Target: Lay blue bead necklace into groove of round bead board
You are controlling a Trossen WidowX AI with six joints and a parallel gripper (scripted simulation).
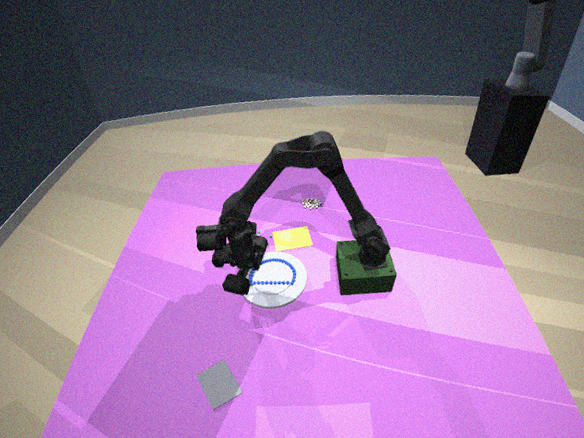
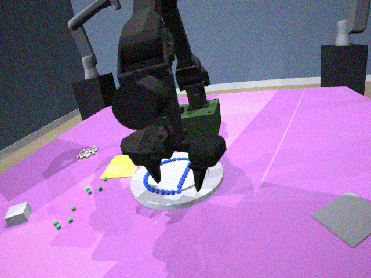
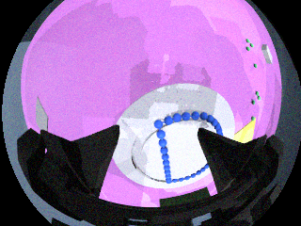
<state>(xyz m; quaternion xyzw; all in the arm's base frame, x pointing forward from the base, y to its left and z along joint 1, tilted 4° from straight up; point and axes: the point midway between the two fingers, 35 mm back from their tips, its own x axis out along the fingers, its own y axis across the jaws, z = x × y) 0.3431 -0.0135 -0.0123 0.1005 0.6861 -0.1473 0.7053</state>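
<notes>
Now: the round white bead board 6 cm behind my gripper tip, 2 cm to the right of it and 1 cm below it. The rest, counted from my gripper tip: yellow sheet: 13 cm behind, 18 cm to the right, 2 cm below; grey tile: 8 cm ahead, 29 cm to the left, 2 cm below; cube: 9 cm ahead, 35 cm to the right, 1 cm below.
</notes>
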